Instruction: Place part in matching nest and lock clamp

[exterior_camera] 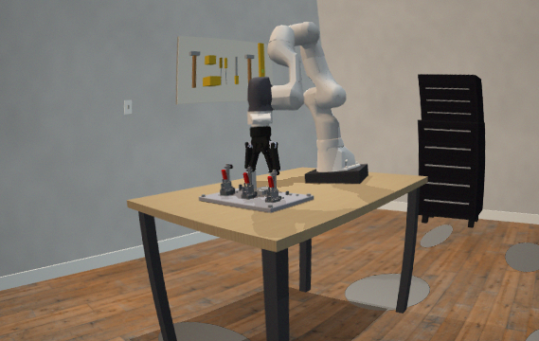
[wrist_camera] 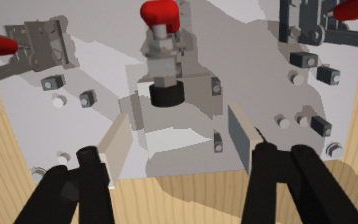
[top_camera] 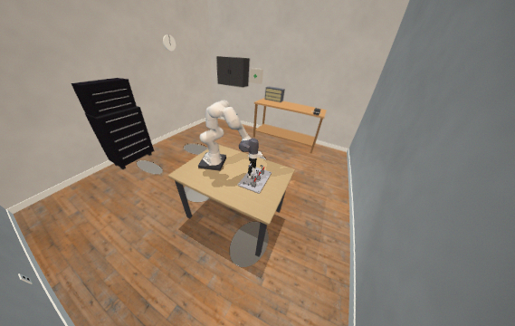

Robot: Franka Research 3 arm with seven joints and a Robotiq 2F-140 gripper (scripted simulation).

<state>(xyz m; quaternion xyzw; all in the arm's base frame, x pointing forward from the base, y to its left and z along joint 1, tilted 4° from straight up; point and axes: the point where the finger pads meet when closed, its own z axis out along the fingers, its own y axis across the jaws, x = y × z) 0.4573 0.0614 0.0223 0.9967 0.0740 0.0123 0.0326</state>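
Now: hand 30 mm above the grey part. Also, from my hand: grey fixture plate (50 mm below, 50 mm ahead, 10 mm to the left); then clamp (100 mm to the right, 90 mm ahead, 10 mm above).
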